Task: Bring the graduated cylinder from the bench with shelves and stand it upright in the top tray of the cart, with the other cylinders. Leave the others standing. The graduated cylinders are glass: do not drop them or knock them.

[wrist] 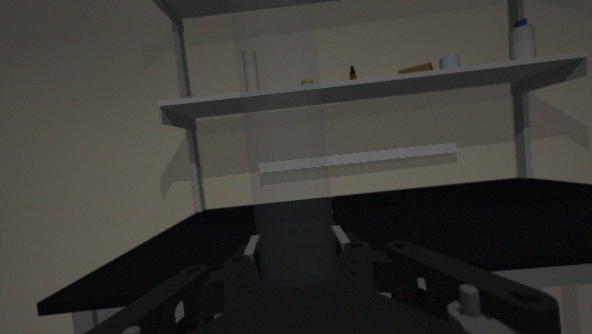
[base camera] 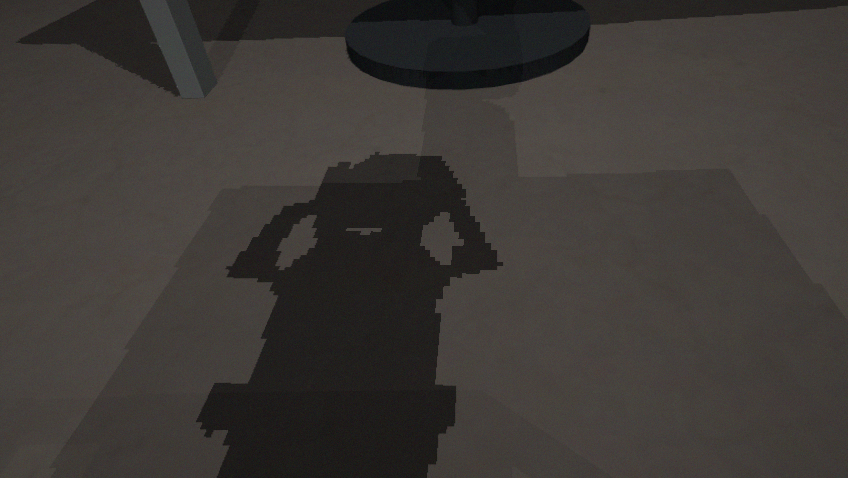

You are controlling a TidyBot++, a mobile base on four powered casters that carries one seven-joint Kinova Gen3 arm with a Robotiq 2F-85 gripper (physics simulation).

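Frame: origin at the arm's base, x left, y back, z up, level; metres.
Where they show: gripper, between the fingertips: [wrist: 297,245].
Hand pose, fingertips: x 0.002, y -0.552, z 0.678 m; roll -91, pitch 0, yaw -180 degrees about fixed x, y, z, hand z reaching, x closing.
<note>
After its pixels a point has its place.
The graduated cylinder [wrist: 294,170] @(x -0.001, y -0.508, z 0.729 m) is a clear glass tube. It runs from between the fingers up to the top of the wrist view, and the shelf and wall show through it. My gripper [wrist: 297,245] @(x 0.002, y -0.552, z 0.678 m) is shut on the cylinder, with one pale finger pad on each side of it. The cylinder's lower end is hidden behind the gripper's body. The bench [wrist: 425,215] @(x -0.376, y -1.124, z 0.517 m) with a black top and shelves stands beyond the gripper in the wrist view. The cart, its top tray and the other cylinders do not show in either view.
A shelf [wrist: 375,92] above the bench holds a pale cylinder-like object [wrist: 251,72], a small amber bottle [wrist: 353,75] @(x -0.289, y -1.432, z 1.027 m), a white container [wrist: 449,62] @(x -0.678, y -1.429, z 1.037 m) and a blue-capped bottle [wrist: 522,44] @(x -0.914, y -1.365, z 1.055 m). In the base camera view a round dark stool base [base camera: 469,50] and a grey bench leg [base camera: 184,53] @(x 0.421, y -0.888, z -0.322 m) stand ahead.
</note>
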